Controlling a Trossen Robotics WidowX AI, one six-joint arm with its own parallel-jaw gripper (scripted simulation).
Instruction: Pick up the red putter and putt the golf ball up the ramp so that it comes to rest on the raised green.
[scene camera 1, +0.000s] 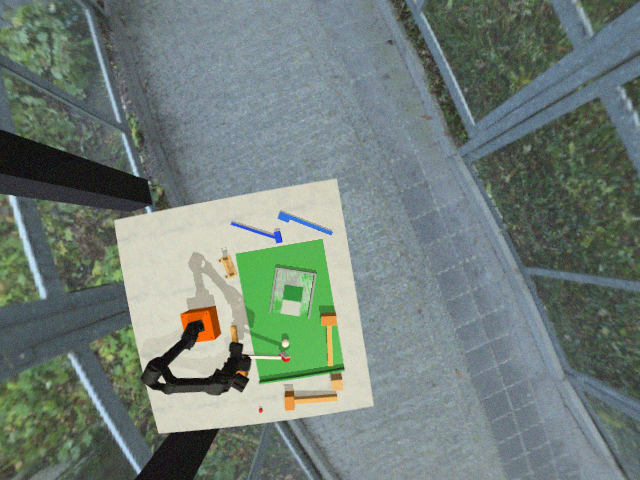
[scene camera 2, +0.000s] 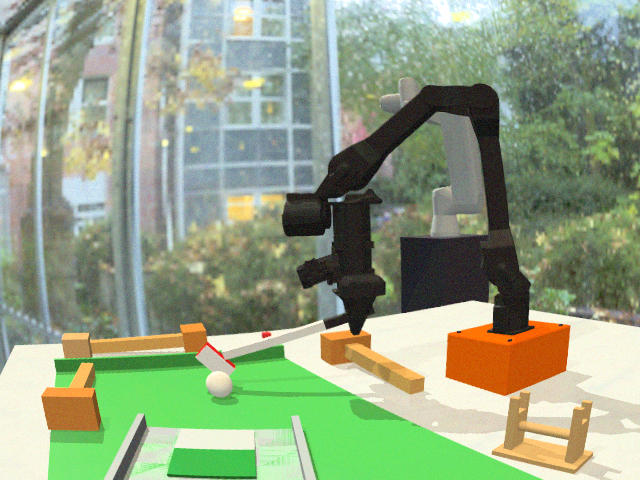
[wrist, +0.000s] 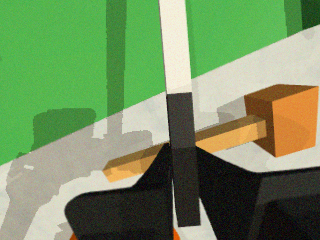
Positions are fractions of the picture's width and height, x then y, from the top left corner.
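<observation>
My gripper (scene camera 2: 0.56, 0.70) carries a red putter, and I can see my gripper (wrist: 0.55, 0.61) from the wrist as well. There is a wooden mallet (scene camera 2: 0.53, 0.72), and the wrist view gives me the same wooden mallet (wrist: 0.86, 0.49). I also see a green mat (scene camera 2: 0.53, 0.89); scene camera 1 shows me the green mat (scene camera 1: 0.48, 0.73), and in the wrist view I find the green mat (wrist: 0.22, 0.30) too.
</observation>
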